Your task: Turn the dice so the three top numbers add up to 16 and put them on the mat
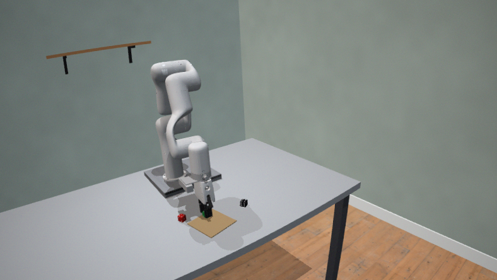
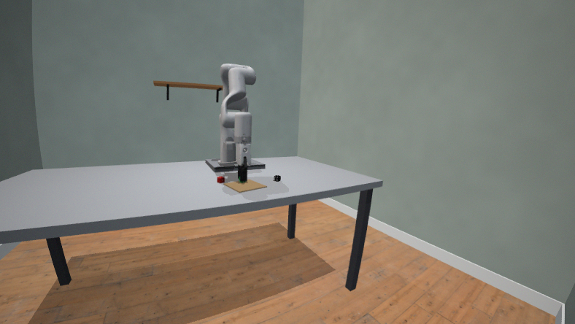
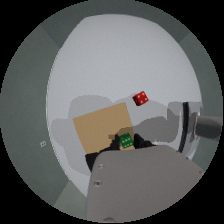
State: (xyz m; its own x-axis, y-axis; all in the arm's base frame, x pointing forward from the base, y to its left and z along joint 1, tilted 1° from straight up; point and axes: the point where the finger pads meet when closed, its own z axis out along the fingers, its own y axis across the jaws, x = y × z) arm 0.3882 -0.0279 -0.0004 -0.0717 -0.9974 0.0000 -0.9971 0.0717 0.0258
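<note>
Right now the green die is 20 mm below my hand. Round my hand: black die: 20 mm ahead, 170 mm to the left, 20 mm below; tan mat: 50 mm ahead, 30 mm below; red die: 40 mm behind, 90 mm to the right, 20 mm below.
</note>
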